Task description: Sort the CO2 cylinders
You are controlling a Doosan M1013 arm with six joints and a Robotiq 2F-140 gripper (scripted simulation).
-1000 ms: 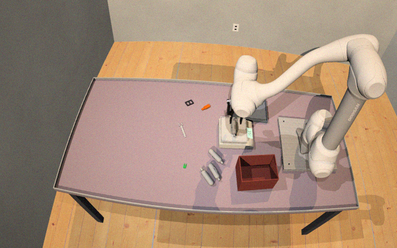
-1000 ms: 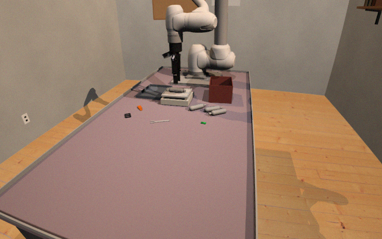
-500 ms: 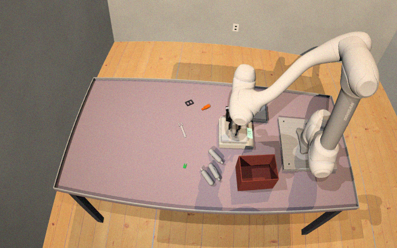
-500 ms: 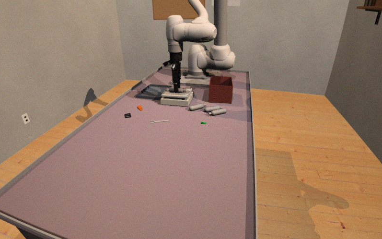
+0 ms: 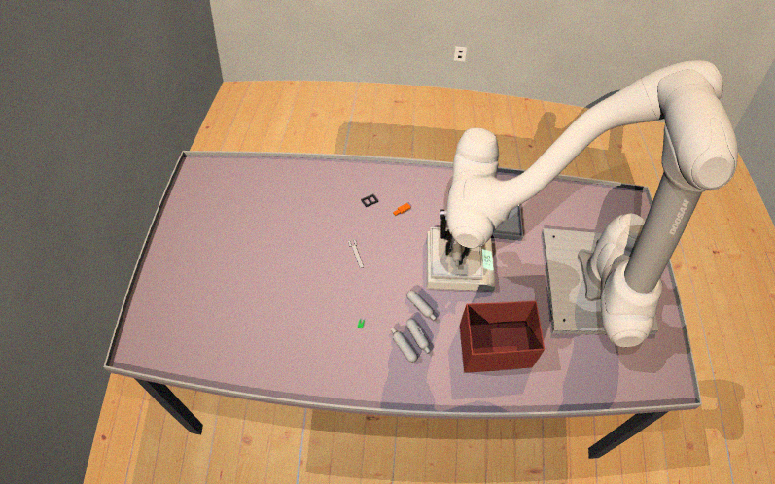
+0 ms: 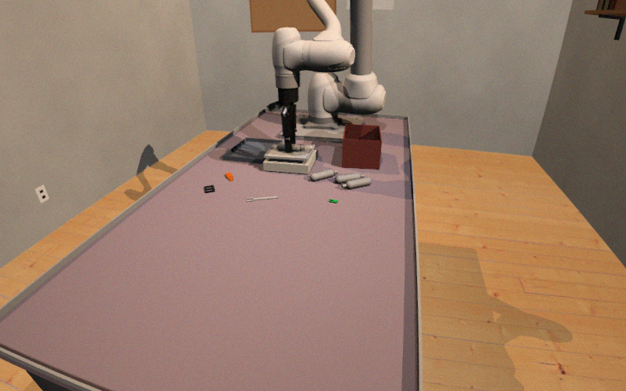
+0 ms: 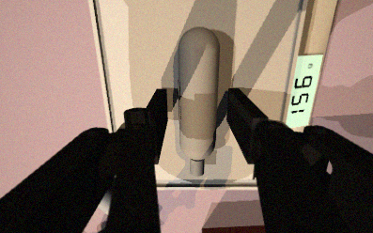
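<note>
My hand is 4 cm above the scale plate. Round my hand: grey tray (12 cm behind, 20 cm to the right, 9 cm below); orange piece (16 cm ahead, 20 cm to the right, 9 cm below); beige scale (1 cm behind, 6 cm below).
</note>
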